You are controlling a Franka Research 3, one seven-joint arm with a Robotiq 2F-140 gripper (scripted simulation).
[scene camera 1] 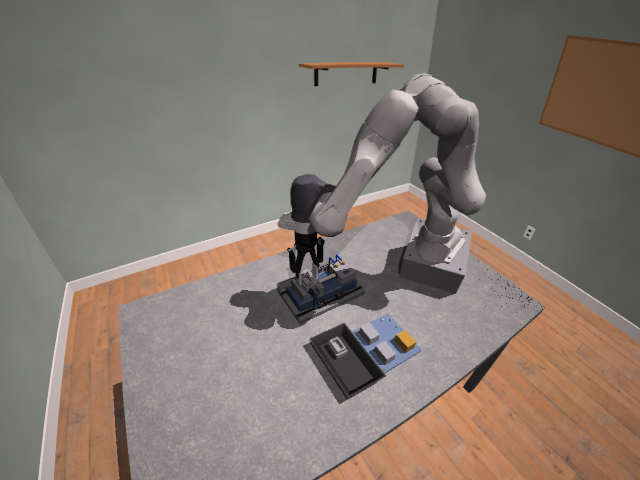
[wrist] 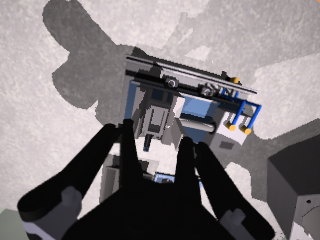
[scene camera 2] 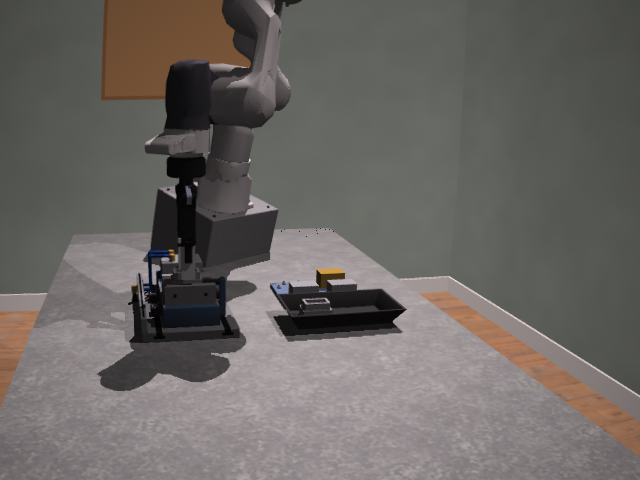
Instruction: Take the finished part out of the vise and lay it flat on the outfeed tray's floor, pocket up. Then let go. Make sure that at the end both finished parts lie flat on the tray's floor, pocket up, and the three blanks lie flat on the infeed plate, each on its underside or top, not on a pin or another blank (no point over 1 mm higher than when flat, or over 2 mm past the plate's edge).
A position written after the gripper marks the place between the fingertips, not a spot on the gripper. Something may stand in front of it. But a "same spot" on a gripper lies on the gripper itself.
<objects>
gripper: scene camera 1; wrist 156,120; scene camera 2
same spot on gripper: [scene camera 2: 186,224] = [scene camera 1: 290,262]
</objects>
